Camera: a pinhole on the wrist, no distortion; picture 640 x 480 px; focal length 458.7 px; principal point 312.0 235.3 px. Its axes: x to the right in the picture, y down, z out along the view. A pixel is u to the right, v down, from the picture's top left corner.
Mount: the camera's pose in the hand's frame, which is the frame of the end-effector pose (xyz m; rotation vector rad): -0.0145 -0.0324 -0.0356 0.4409 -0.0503 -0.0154
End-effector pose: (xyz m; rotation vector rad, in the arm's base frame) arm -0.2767 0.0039 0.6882 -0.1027 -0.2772 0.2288
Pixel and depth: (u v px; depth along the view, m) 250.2 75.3 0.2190
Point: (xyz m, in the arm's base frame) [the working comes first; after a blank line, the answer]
In the camera's frame: -0.0295 -0.0764 0.2190

-0.3244 -0.1885 0.8220
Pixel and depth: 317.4 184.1 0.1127
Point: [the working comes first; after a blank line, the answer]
In the camera's frame: 0.0013 -0.0126 0.1127

-0.2925 -0.0854 0.7536
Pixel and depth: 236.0 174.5 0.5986
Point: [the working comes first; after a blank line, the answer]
In the camera's frame: -0.0992 -0.0793 0.5986

-0.4695 -0.3440 1.1441
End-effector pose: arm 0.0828 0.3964 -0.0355 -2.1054 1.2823 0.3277
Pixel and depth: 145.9 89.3 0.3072
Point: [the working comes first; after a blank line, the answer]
In the camera's frame: -0.1112 -0.0978 0.3072

0.2500 0.6992 -0.0132
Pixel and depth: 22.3 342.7 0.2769
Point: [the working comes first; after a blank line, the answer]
In the camera's frame: -0.1749 0.0648 0.2769

0.0848 0.7161 -0.0751
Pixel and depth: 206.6 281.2 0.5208
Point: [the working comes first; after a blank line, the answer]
In the camera's frame: -0.1197 0.0521 0.5208

0.2313 0.8619 -0.2166
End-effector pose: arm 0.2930 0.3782 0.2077 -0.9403 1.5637 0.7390
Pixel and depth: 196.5 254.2 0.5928
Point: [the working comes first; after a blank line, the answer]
In the camera's frame: -0.1493 0.0244 0.5928

0.7762 0.7168 0.3086
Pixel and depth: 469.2 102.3 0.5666
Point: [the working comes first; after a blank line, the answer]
In the camera's frame: 0.1942 -0.1643 0.5666

0.8559 0.4970 -0.0070
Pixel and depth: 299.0 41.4 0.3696
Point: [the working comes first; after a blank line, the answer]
In the camera's frame: -0.0105 -0.1562 0.3696

0.6966 0.4221 0.2161
